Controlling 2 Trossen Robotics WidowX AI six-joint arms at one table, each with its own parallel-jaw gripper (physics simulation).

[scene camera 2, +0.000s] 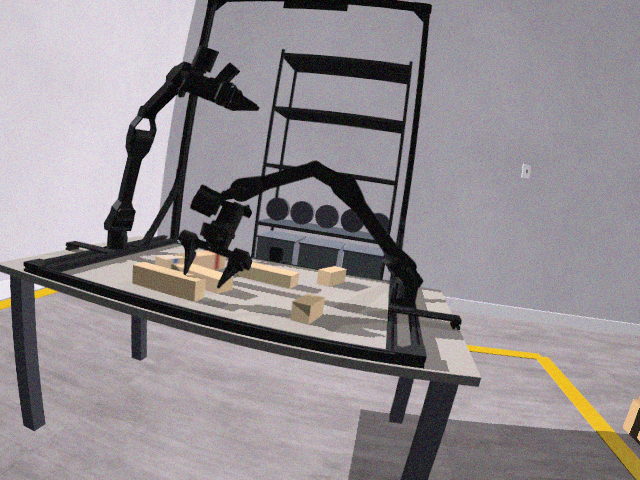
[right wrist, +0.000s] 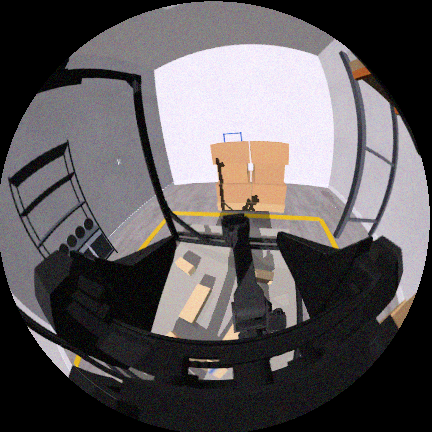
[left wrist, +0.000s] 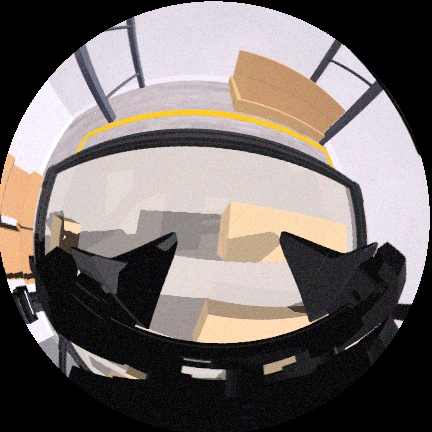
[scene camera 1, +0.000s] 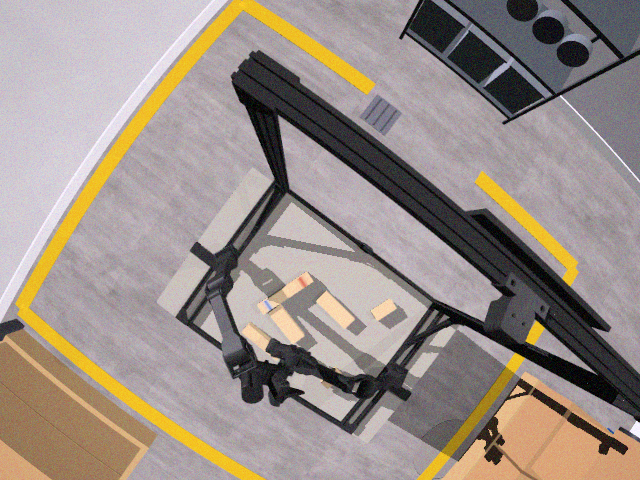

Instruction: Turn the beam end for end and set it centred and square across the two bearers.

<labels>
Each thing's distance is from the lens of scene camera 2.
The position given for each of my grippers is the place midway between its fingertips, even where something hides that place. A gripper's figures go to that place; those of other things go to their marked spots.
my left gripper (scene camera 2: 200, 281): 1.00 m
my right gripper (scene camera 2: 257, 108): 1.09 m
beam (scene camera 2: 207, 259): 1.28 m
</labels>
